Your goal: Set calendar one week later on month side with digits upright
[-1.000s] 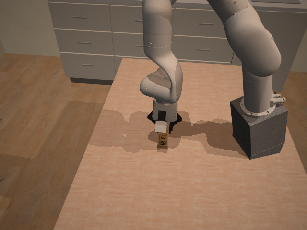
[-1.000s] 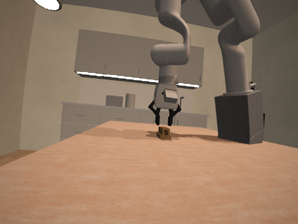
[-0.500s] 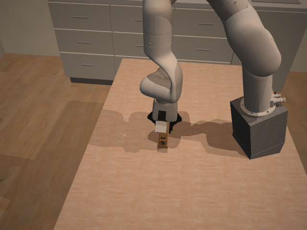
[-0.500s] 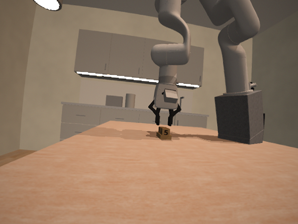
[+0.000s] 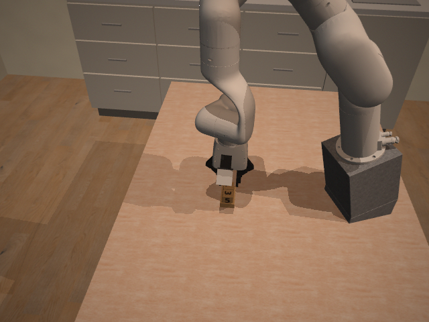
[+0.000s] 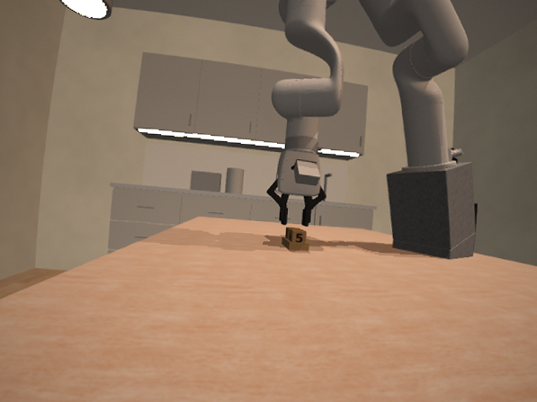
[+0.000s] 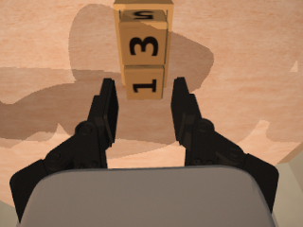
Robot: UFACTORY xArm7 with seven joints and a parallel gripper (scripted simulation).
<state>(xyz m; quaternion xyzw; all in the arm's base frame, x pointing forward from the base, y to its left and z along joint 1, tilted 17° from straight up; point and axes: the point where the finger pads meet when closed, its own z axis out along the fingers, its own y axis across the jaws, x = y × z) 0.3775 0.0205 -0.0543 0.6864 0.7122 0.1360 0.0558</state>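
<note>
Right now my hand is 40 mm above the wooden cube.
</note>
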